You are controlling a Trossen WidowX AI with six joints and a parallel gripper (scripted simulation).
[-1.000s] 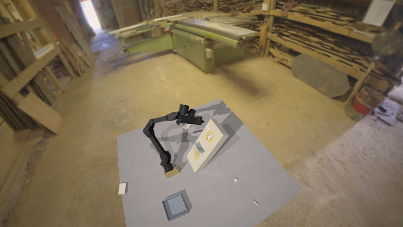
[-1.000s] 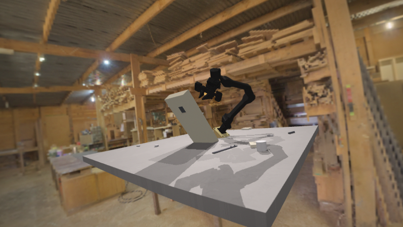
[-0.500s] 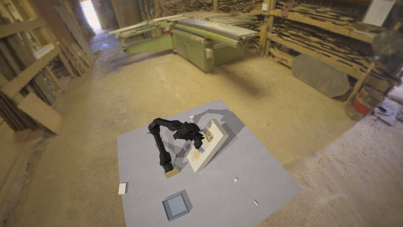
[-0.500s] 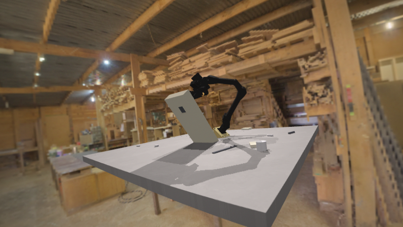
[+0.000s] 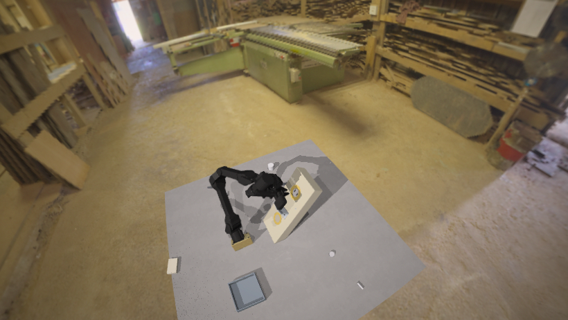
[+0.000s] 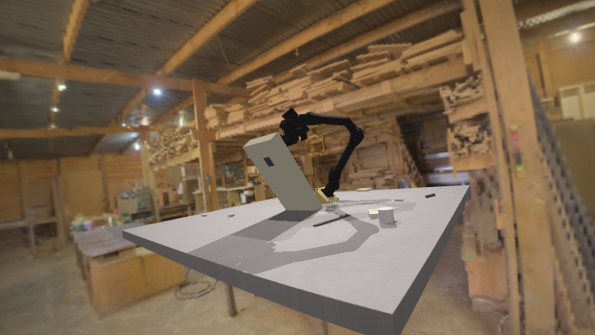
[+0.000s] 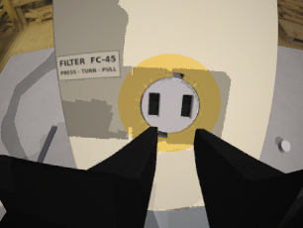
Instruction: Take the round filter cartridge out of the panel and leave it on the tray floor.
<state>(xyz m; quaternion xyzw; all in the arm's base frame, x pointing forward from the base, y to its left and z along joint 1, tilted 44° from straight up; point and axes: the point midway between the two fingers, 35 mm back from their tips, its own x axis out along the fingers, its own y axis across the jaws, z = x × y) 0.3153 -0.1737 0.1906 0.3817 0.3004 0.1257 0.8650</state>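
Now: the round grey filter cartridge 5 cm ahead of my gripper tip and 4 cm below it. From my gripper tip the other things lie so: beige service panel: 1 cm ahead, 11 cm below; grey bracket: 5 cm behind, 13 cm below; grey tray: 38 cm behind, 30 cm to the right, 29 cm below.
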